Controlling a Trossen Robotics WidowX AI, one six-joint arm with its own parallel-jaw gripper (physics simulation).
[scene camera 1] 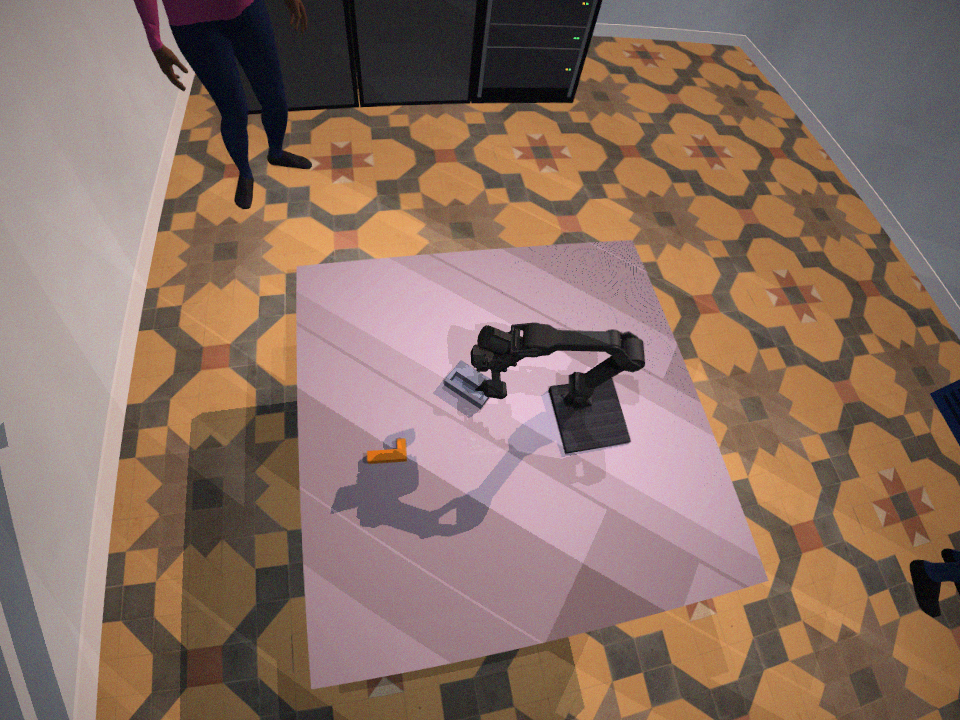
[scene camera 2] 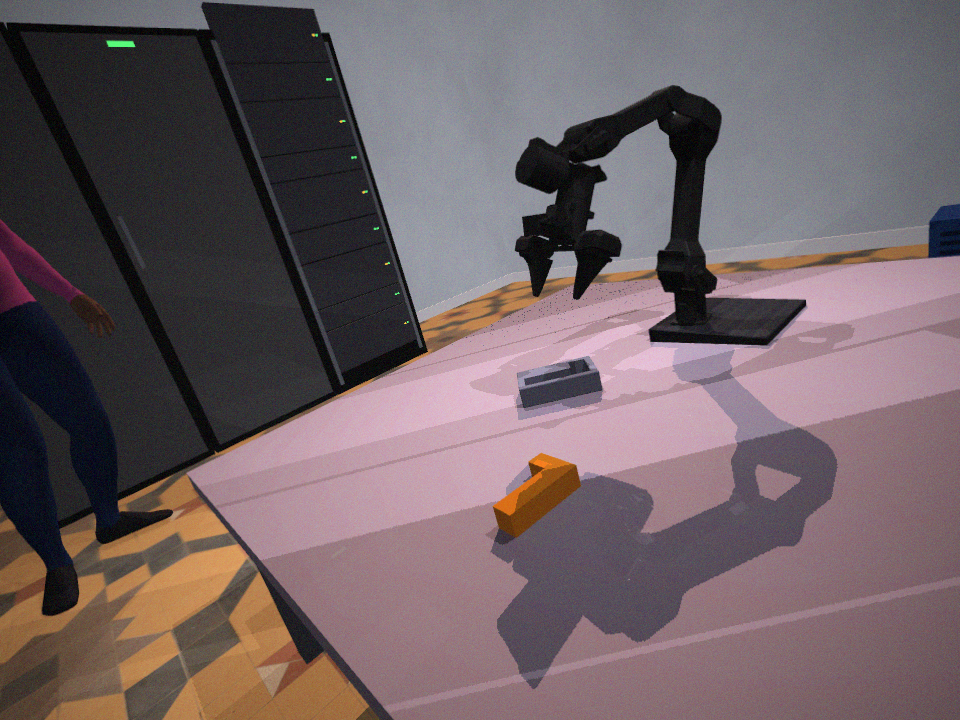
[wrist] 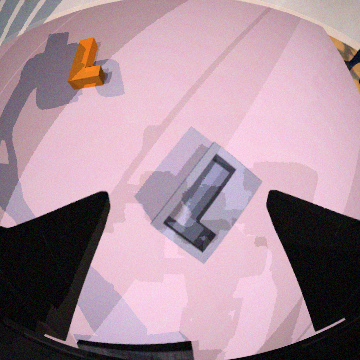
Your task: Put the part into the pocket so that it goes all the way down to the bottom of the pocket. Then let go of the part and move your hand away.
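Seen in the pictures: gripper, fingertip midpoint: (scene camera 1: 475, 374) (scene camera 2: 554, 297) (wrist: 189, 198); arm's base at its link origin: (scene camera 1: 574, 399) (scene camera 2: 691, 319).
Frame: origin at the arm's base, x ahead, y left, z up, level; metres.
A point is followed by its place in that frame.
The part, an orange L-shaped block (scene camera 1: 386, 455) @(x 0.603, y -0.021, z 0.006 m) (scene camera 2: 546, 499) @(x 0.607, y -0.009, z -0.007 m) (wrist: 81, 65) @(x 0.576, y -0.024, z 0.006 m), lies flat on the table, apart from the pocket block. It is at upper left in the wrist view. The grey block with the L-shaped pocket (scene camera 1: 465, 396) @(x 0.322, y -0.124, z -0.003 m) (scene camera 2: 562, 389) @(x 0.327, y -0.131, z -0.005 m) (wrist: 235, 205) @(x 0.277, y -0.191, z 0.012 m) stands on the table, and its pocket is empty. In the wrist view it is turned at a slant. My gripper (scene camera 1: 488, 389) (scene camera 2: 555, 296) @(x 0.307, y -0.118, z 0.153 m) (wrist: 189, 198) @(x 0.307, y -0.118, z 0.153 m) is open and empty. It hangs above the pocket block with its fingers pointing down. The pocket block shows between the fingertips in the wrist view.
The arm's dark base plate (scene camera 1: 595, 430) @(x -0.021, y 0.113, z -0.007 m) (scene camera 2: 736, 319) @(x 0.001, y 0.082, z -0.005 m) (wrist: 135, 350) @(x 0.074, y 0.027, z -0.005 m) stands on the pink table (scene camera 1: 387, 612) @(x 0.725, y 0.375, z -0.024 m) (scene camera 2: 387, 496) @(x 0.646, y -0.252, z -0.024 m). Dark cabinets (scene camera 1: 414, 54) (scene camera 2: 155, 217) and a person in a pink top (scene camera 1: 232, 62) (scene camera 2: 38, 372) stand beyond the table.
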